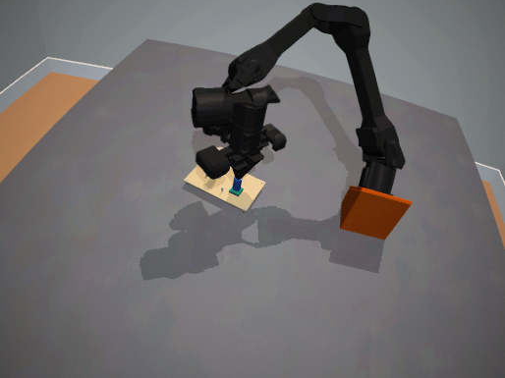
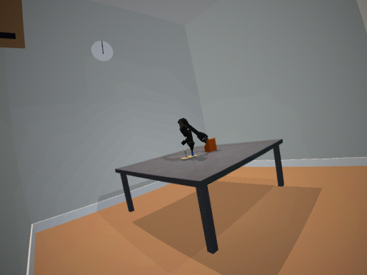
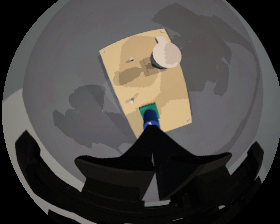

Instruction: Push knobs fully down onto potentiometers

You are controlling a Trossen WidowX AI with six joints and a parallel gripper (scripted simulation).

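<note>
Now: gripper tip 10 mm above the blue knob. Also, from my gripper tip: grey knob: 50 mm ahead, 50 mm to the right, 10 mm above.
</note>
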